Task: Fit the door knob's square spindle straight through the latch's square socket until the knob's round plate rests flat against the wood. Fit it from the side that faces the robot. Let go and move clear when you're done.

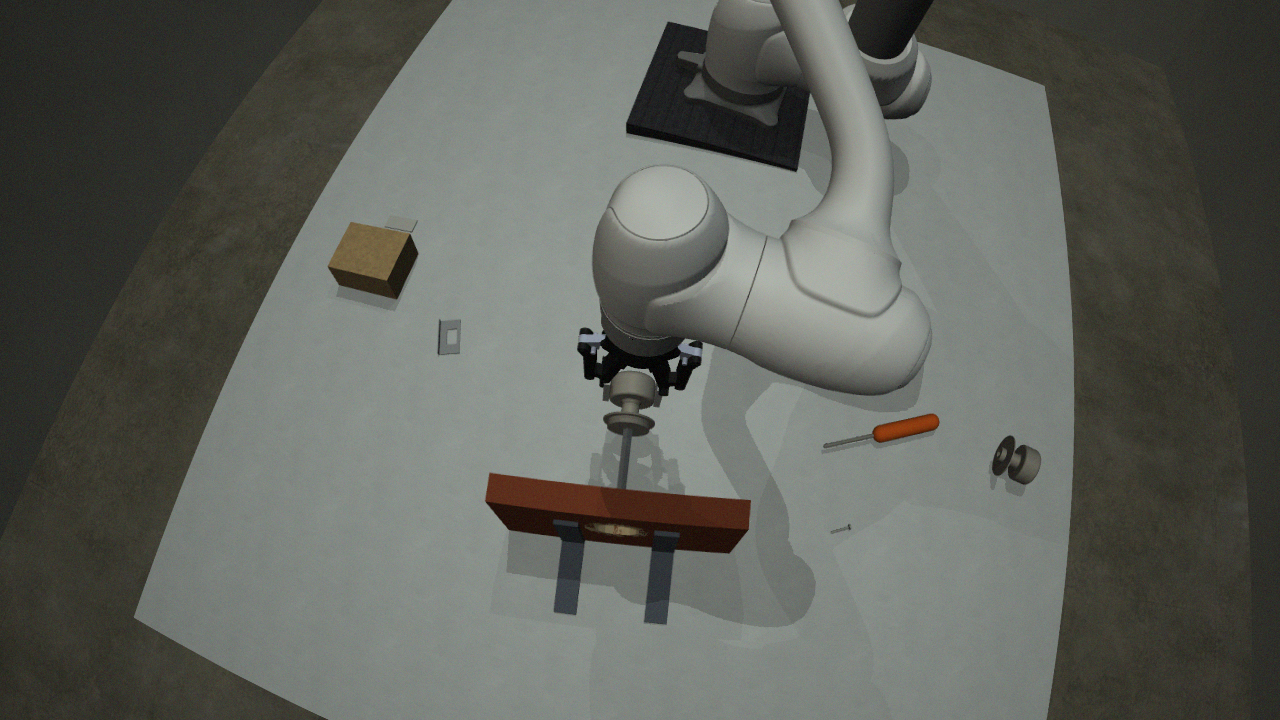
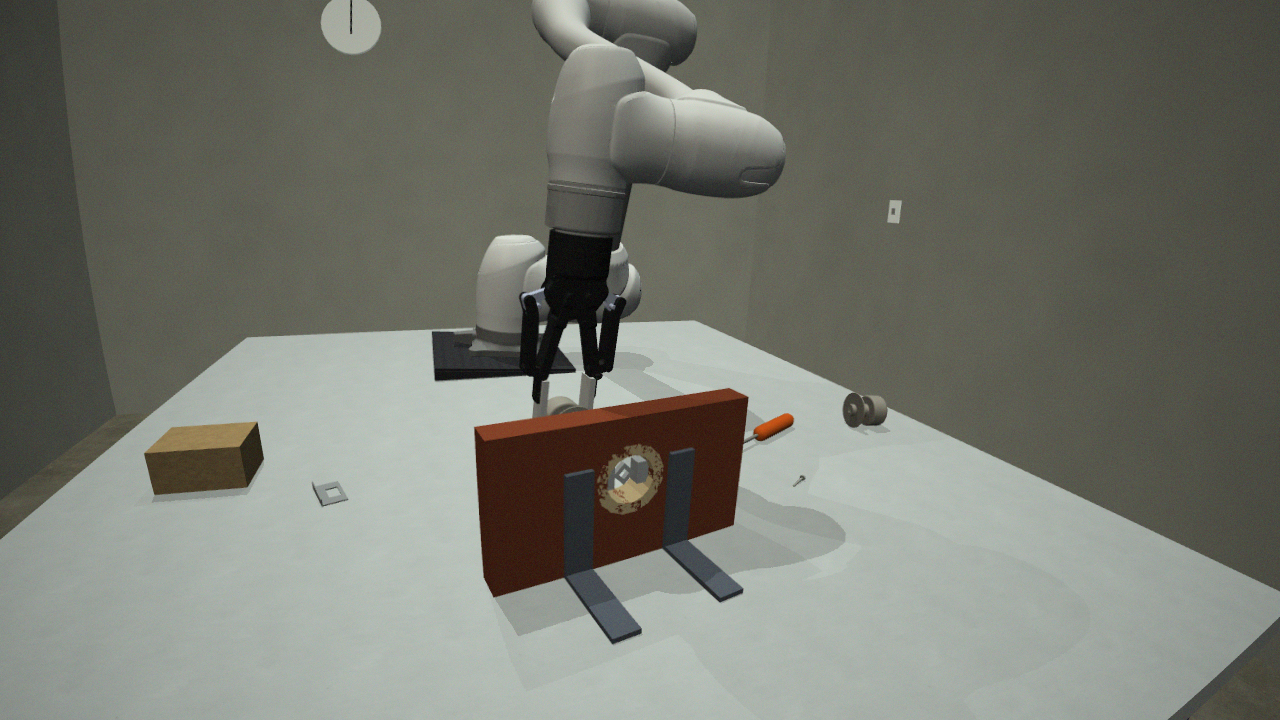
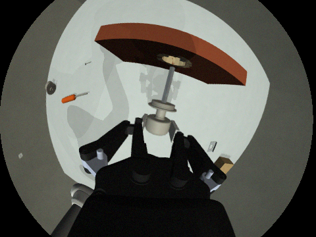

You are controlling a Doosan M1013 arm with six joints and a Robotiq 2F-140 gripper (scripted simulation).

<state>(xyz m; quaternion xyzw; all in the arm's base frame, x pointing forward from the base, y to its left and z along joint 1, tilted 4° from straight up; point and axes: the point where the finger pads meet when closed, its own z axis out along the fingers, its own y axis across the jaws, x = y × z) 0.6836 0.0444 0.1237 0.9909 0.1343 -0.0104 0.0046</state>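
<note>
Now: the square socket 160 mm ahead of my hand, 40 mm to the left of it and 30 mm below it. Round my hand: cardboard box 490 mm to the right, 90 mm below, 80 mm behind; then red-brown wood panel 160 mm ahead, 40 mm to the left, 30 mm below; then orange-handled screwdriver 350 mm to the left, 110 mm below, 100 mm behind.
</note>
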